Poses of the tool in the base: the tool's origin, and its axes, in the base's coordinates. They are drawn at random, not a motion.
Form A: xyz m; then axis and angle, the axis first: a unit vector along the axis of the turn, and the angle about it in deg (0 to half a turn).
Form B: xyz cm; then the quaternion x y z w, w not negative. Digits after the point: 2 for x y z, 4 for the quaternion.
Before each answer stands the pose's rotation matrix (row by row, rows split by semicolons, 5 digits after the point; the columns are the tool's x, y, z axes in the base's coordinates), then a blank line. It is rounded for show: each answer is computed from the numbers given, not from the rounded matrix.
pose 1, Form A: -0.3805 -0.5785 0.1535 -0.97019 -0.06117 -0.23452 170.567
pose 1, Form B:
0.88331 0.15633 0.44195; 0.07945 -0.97905 0.18750; 0.46200 -0.13051 -0.87722

-38.05 -57.85 15.35 -0.9669 -0.0610 -0.2337 0.0822
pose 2, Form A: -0.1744 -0.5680 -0.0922 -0.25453 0.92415 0.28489 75.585
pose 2, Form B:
0.29760 -0.45259 0.84059; 0.09925 0.89039 0.44426; -0.94952 -0.04878 0.30990

-17.44 -56.80 -9.22 -0.1560 0.5663 0.1746 0.7902
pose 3, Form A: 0.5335 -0.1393 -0.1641 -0.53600 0.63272 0.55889 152.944
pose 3, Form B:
-0.34741 -0.89539 -0.27855; -0.38695 -0.13370 0.91236; -0.85415 0.42474 -0.30002

53.35 -13.93 -16.41 -0.5211 0.6152 0.5434 0.2339
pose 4, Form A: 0.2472 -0.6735 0.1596 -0.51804 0.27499 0.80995 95.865
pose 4, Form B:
0.19360 -0.96272 -0.18891; 0.64870 -0.01884 0.76081; -0.73601 -0.26984 0.62087

24.72 -67.35 15.96 -0.3846 0.2041 0.6013 0.6700
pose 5, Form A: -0.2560 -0.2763 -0.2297 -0.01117 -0.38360 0.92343 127.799
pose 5, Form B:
-0.61269 -0.72275 -0.31974; 0.73657 -0.37556 -0.56251; 0.28647 -0.58016 0.76246

-25.60 -27.63 -22.97 -0.0100 -0.3445 0.8293 0.4399
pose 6, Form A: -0.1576 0.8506 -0.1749 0.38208 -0.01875 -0.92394 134.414
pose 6, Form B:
-0.45169 0.64779 -0.61347; -0.67215 -0.69924 -0.24347; -0.58668 0.30237 0.75125

-15.76 85.06 -17.49 0.3522 -0.0173 -0.8518 0.3874
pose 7, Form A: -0.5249 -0.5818 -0.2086 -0.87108 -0.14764 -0.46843 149.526
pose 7, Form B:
0.55088 0.47701 0.68483; 0.00188 -0.82128 0.57053; 0.83458 -0.31300 -0.45332

-52.49 -58.18 -20.86 -0.8405 -0.1424 -0.4520 0.2628
